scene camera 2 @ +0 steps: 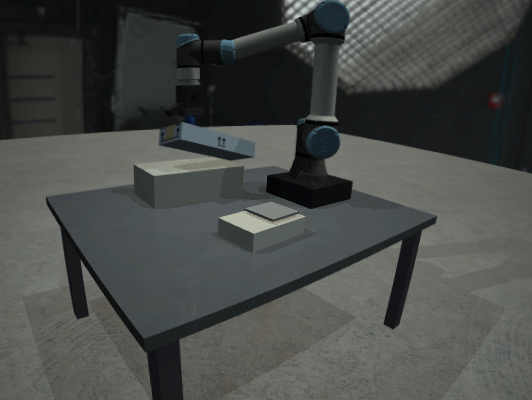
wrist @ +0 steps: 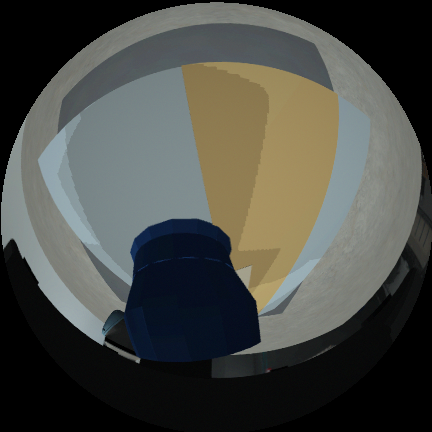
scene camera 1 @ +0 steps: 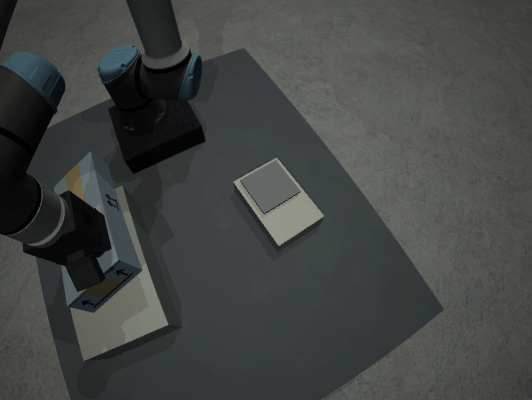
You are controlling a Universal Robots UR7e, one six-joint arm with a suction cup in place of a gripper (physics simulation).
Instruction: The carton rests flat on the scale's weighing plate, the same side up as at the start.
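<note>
The light-blue carton with a tan tape strip hangs tilted above the large cream block. Its end near the suction cup is higher, and its far end, towards the robot base, slopes down. My suction cup is dark blue and is on the carton's top face near the raised end. The cup's contact edge is partly hidden. The scale, a low cream box, stands on the table with its grey weighing plate bare.
The large cream block stands on the dark table, under the carton and left of the scale. The arm's black base stands behind the scale in the second scene view.
</note>
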